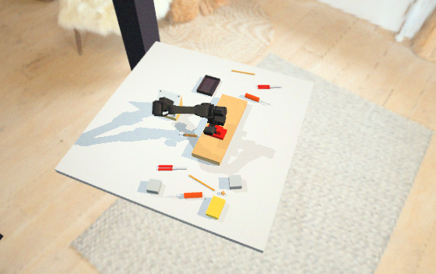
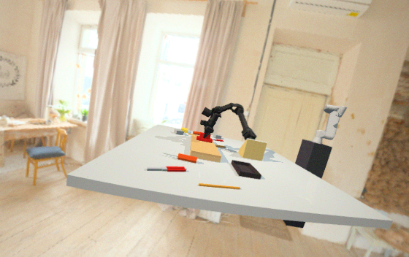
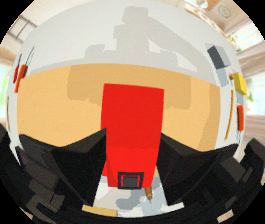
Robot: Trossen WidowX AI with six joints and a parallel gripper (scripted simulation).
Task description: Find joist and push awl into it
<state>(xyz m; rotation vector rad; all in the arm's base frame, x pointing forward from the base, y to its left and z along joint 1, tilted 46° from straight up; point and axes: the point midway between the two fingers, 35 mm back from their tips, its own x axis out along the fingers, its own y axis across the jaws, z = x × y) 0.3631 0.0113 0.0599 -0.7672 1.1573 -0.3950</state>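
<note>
Right now the dark tray is 37 cm to the left of my gripper tip, 26 cm behind it and 5 cm below it. Also, from my gripper tip: stud finder (2 cm behind, 2 cm above); yellow block (43 cm to the right, 21 cm ahead, 5 cm below).
</note>
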